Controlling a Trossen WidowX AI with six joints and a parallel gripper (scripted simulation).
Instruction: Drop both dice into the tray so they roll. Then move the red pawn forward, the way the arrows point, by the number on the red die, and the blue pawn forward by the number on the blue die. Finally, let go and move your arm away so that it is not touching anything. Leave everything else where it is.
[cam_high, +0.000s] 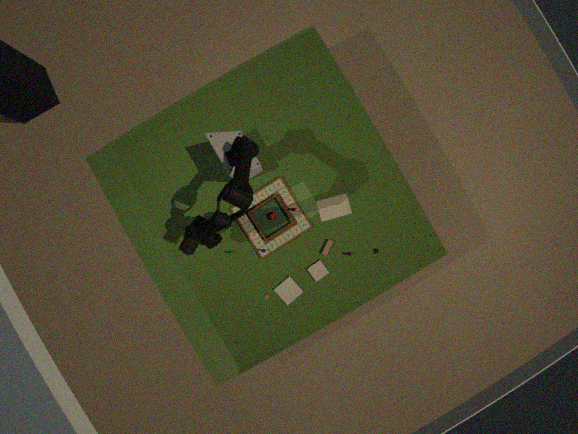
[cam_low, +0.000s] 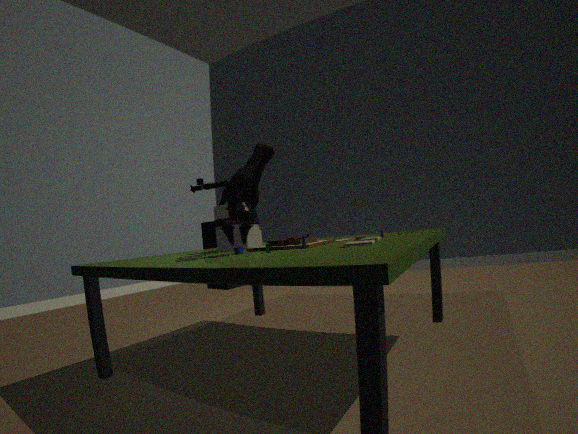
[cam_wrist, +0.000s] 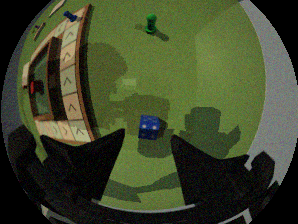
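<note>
Right now my gripper tip is 9 cm short of the red pawn, 36 cm to the right of it and 1 cm above it. The rest, counted from my gripper tip: blue pawn (20 cm ahead, 15 cm to the left, 1 cm below); then wooden block (32 cm ahead, 42 cm to the left, 3 cm below); then green pawn (14 cm ahead, 2 cm below).
</note>
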